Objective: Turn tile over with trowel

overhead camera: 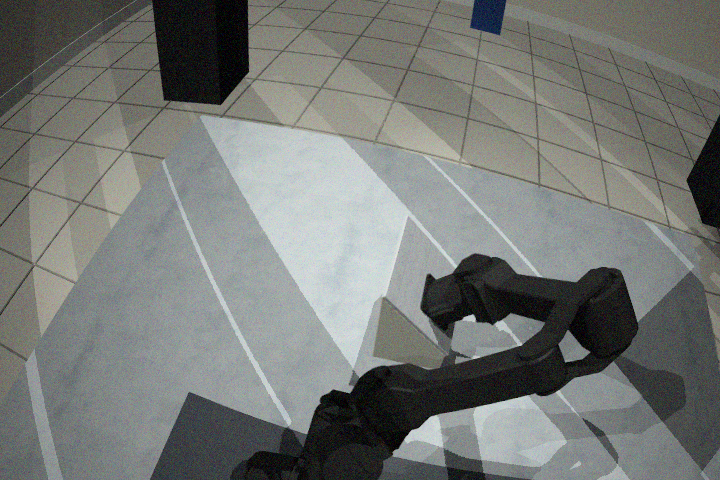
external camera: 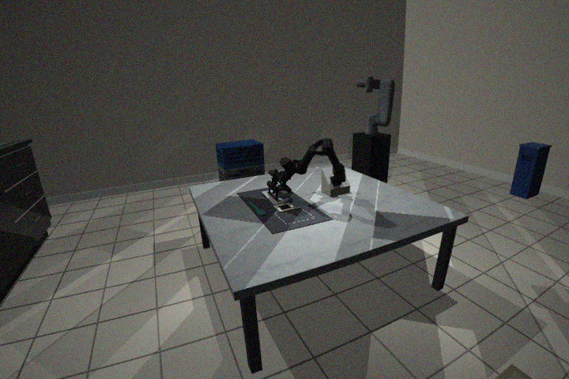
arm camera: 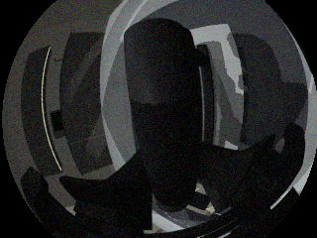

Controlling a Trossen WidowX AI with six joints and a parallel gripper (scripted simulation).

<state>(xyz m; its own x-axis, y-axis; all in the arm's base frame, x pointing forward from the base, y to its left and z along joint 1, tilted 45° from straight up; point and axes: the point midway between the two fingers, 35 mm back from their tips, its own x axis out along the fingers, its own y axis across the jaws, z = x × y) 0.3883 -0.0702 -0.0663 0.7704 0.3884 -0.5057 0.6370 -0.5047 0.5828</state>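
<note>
Now: the dark mat 10 mm behind my gripper tip, 80 mm to the left of it and 80 mm below it. The rest, counted from my gripper tip: small teal trowel: 120 mm ahead, 100 mm to the left, 50 mm below; tan tile: 20 mm behind, 140 mm to the left, 50 mm below.
</note>
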